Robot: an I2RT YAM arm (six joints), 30 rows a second.
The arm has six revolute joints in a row. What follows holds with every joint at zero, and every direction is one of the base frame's. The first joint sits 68 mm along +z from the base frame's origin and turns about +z. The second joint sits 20 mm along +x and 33.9 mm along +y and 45.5 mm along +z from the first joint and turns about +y. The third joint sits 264 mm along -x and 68.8 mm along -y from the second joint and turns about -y. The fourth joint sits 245 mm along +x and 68.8 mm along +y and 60 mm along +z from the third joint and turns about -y. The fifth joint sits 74 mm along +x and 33.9 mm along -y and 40.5 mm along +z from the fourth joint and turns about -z. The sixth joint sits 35.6 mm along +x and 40.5 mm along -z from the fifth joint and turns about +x. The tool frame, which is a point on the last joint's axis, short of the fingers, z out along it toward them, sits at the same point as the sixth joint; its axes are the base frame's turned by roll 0, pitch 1.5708 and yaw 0 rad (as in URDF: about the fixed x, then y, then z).
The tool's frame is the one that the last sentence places.
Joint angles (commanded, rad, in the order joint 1, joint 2, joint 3, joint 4, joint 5, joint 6), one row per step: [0.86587 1.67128 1.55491 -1.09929 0.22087 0.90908]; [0.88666 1.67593 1.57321 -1.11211 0.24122 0.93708]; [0.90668 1.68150 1.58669 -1.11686 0.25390 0.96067]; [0.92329 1.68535 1.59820 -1.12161 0.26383 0.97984]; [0.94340 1.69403 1.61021 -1.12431 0.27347 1.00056]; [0.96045 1.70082 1.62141 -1.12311 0.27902 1.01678]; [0.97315 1.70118 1.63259 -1.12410 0.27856 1.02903]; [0.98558 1.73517 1.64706 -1.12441 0.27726 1.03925]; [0.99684 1.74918 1.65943 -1.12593 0.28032 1.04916]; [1.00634 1.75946 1.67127 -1.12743 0.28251 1.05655]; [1.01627 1.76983 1.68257 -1.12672 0.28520 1.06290]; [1.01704 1.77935 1.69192 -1.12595 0.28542 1.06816]
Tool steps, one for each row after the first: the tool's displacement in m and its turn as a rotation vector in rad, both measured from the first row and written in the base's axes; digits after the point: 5 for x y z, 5 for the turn. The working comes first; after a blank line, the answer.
Tool pose at each row, in the base's axes (x y z in m, rotation vector in rad; the steps are taken from these numbers as rounded here): [0.22275 0.24980 0.30537 0.11379 2.74024 0.18963]; [0.21857 0.25455 0.30884 0.12829 2.72703 0.18566]; [0.21467 0.25976 0.31088 0.13642 2.71752 0.19035]; [0.21120 0.26387 0.31287 0.14254 2.70983 0.19539]; [0.20739 0.26963 0.31354 0.14563 2.70419 0.20003]; [0.20415 0.27478 0.31468 0.14669 2.69823 0.21166]; [0.20099 0.27788 0.31774 0.14766 2.69391 0.23060]; [0.20172 0.28678 0.31078 0.14123 2.70860 0.21597]; [0.20040 0.29181 0.30965 0.13958 2.70938 0.21619]; [0.19908 0.29586 0.30957 0.13724 2.70871 0.21953]; [0.19769 0.30016 0.30936 0.13328 2.70678 0.22417]; [0.19879 0.30246 0.30883 0.13952 2.70630 0.22648]

[-0.00418 0.00475 0.00347 -0.00057 -0.01200 -0.01185]; [-0.00808 0.00996 0.00551 0.00401 -0.02058 -0.01772]; [-0.01155 0.01407 0.00750 0.00854 -0.02750 -0.02198]; [-0.01536 0.01983 0.00817 0.01235 -0.03266 -0.02400]; [-0.01860 0.02498 0.00931 0.02082 -0.03806 -0.02361]; [-0.02176 0.02808 0.01237 0.03445 -0.04149 -0.02193]; [-0.02103 0.03698 0.00541 0.02289 -0.02811 -0.01819]; [-0.02235 0.04201 0.00428 0.02280 -0.02748 -0.01694]; [-0.02367 0.04606 0.00420 0.02483 -0.02823 -0.01488]; [-0.02506 0.05036 0.00399 0.02758 -0.03032 -0.01161]; [-0.02396 0.05266 0.00346 0.03011 -0.03013 -0.01568]
